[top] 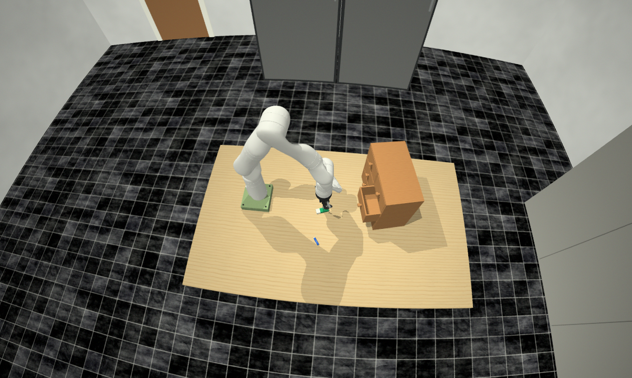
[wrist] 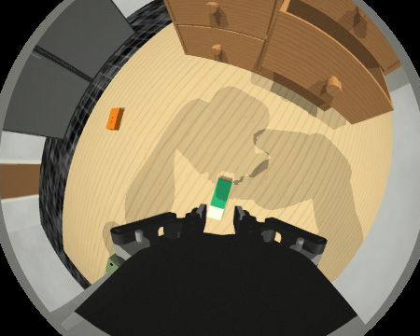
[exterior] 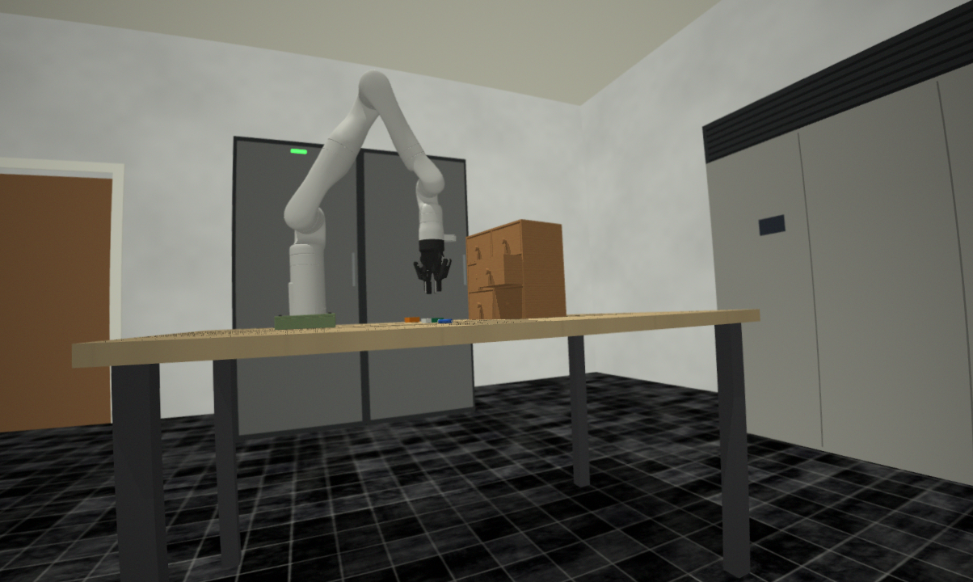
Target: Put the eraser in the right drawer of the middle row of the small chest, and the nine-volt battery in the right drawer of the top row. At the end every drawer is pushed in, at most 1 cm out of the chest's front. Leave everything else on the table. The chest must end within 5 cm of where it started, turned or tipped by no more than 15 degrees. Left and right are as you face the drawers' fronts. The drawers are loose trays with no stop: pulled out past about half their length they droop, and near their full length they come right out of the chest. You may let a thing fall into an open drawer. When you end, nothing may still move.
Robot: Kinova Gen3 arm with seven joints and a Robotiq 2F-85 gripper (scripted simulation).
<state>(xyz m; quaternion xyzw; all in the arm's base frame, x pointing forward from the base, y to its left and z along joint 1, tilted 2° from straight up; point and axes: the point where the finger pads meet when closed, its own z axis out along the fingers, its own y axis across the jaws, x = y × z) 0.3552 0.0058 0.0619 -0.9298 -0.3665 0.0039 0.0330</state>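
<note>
The eraser is 10 cm below my hand and 1 cm behind it. From my hand the other things lie so: blue stick (17 cm to the right, 10 cm below, 1 cm ahead); then nine-volt battery (27 cm to the left, 10 cm below, 5 cm behind).
</note>
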